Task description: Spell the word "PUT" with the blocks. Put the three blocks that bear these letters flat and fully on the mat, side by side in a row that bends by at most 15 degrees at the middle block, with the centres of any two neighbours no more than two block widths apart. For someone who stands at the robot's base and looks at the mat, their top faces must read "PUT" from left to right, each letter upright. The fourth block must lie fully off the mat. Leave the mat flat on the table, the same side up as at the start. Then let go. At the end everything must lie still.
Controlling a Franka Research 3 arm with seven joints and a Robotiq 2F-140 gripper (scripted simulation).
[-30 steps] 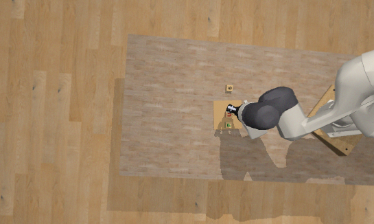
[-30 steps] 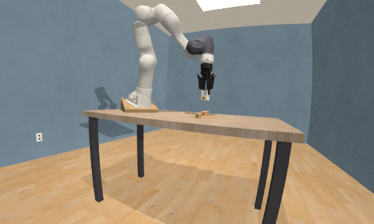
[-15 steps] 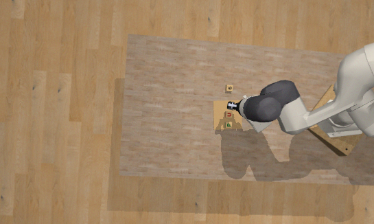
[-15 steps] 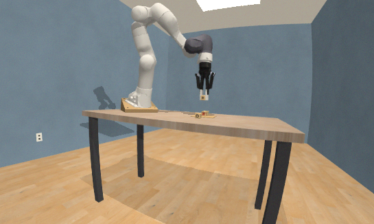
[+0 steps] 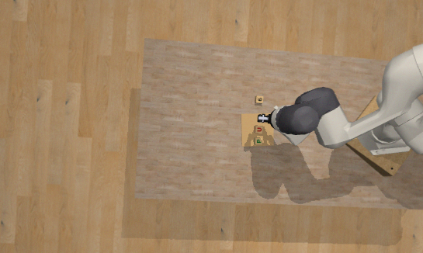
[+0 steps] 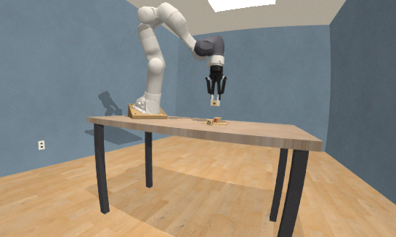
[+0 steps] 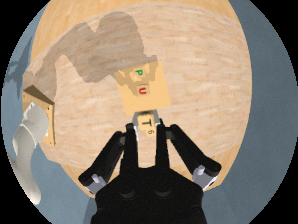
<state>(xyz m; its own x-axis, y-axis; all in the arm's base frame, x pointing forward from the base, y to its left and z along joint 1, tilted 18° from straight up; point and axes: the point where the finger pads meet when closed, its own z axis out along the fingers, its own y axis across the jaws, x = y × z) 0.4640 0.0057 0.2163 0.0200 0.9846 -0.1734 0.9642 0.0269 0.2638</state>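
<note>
Now: hand 40 mm to the right of the red U block and 120 mm above it. From my hand the other things lie so: T block (20 mm below); then block marked 6 (80 mm to the right, 120 mm below); then tan mat (50 mm to the left, 140 mm below).
</note>
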